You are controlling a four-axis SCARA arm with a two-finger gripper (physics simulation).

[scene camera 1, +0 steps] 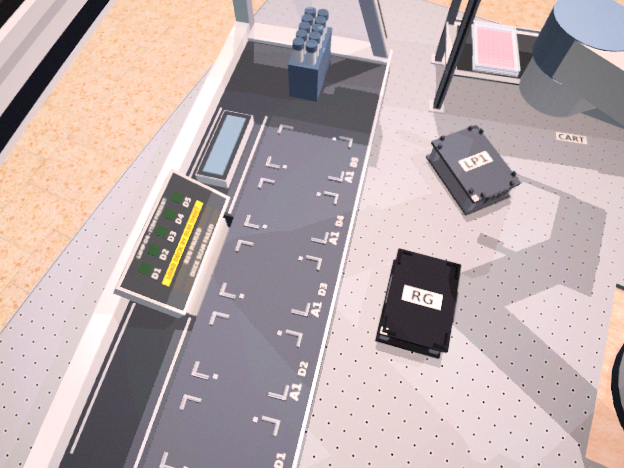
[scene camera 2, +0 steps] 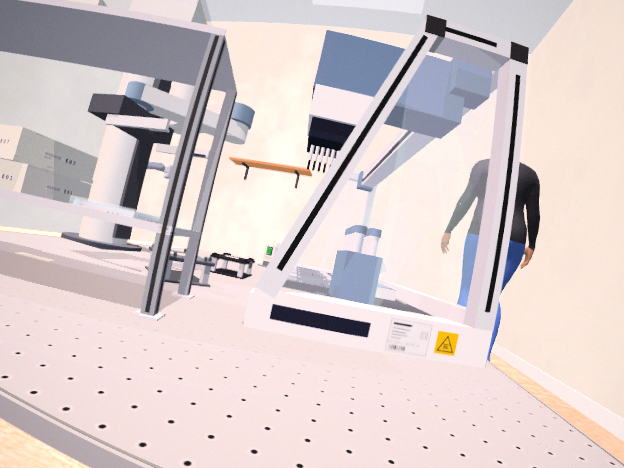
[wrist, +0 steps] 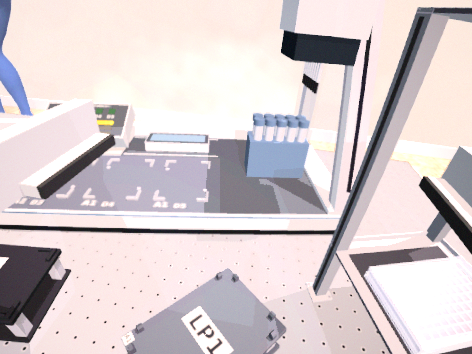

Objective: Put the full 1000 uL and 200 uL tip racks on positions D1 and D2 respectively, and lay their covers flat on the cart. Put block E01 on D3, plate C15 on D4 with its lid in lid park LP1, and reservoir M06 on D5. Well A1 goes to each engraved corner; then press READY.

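My gripper (wrist: 263, 141) (scene camera 2: 187, 137) is open and empty, its fingers wide apart at the sides of the wrist view; scene camera 1 does not show the fingers. A pink-welled plate (scene camera 1: 496, 49) (wrist: 425, 302) lies on the low shelf, its label unreadable. Lid park LP1 (scene camera 1: 456, 146) (wrist: 242, 312) is bare, below the gripper in the wrist view. Deck positions D5 (scene camera 1: 312, 156) (wrist: 182, 180), D4 (scene camera 1: 292, 209), D3 (scene camera 1: 274, 272) and D2 (scene camera 1: 252, 347) are bare. Pale boxes marked E07 (scene camera 2: 40, 156) and E01 (scene camera 2: 35, 182) are stacked at left. The tip racks and reservoir M06 do not show.
A blue tube rack (scene camera 1: 303, 80) (scene camera 2: 355, 277) (wrist: 276, 156) stands at the deck's end. The black RG stand (scene camera 1: 428, 274) (wrist: 25, 285) is beside LP1. A shelf post (scene camera 1: 456, 55) (scene camera 2: 183, 176) (wrist: 375, 155) rises near LP1. The panel (scene camera 1: 173, 241) has dark green lamps. A person (scene camera 2: 498, 216) stands behind.
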